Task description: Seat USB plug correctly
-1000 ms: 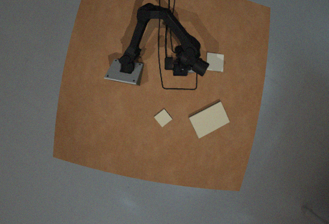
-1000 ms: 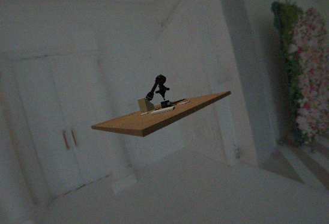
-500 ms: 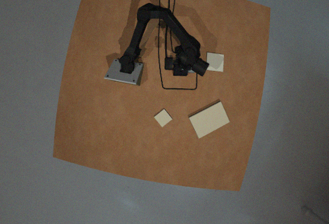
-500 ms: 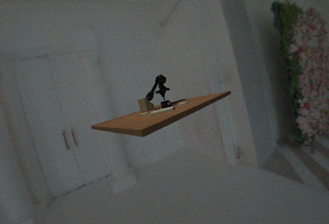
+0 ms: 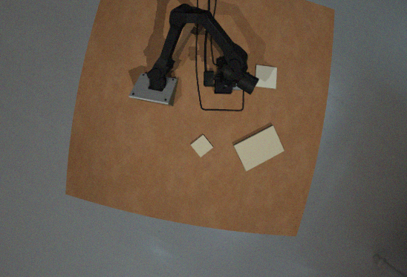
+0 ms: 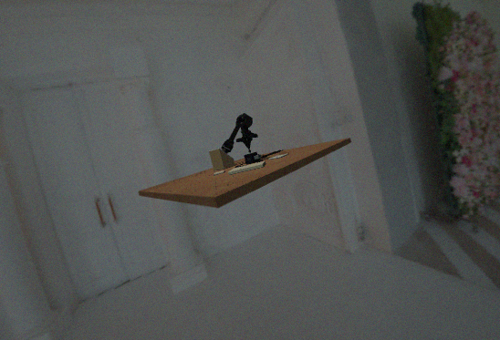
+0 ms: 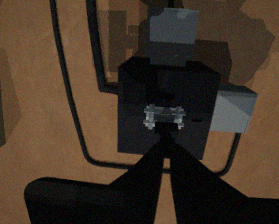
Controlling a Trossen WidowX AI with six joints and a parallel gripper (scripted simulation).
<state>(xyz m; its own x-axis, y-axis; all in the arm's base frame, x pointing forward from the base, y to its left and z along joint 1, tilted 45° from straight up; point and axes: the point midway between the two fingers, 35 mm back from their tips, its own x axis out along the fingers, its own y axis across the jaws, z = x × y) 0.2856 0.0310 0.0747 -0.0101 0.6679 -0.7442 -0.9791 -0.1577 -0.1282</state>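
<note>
Right now my gripper tip is 5 cm above the silver-rimmed USB socket. The rest, counted from my gripper tip: cream slab: 24 cm ahead, 25 cm to the right, 11 cm below; cream square: 4 cm behind, 30 cm to the right, 11 cm below.
</note>
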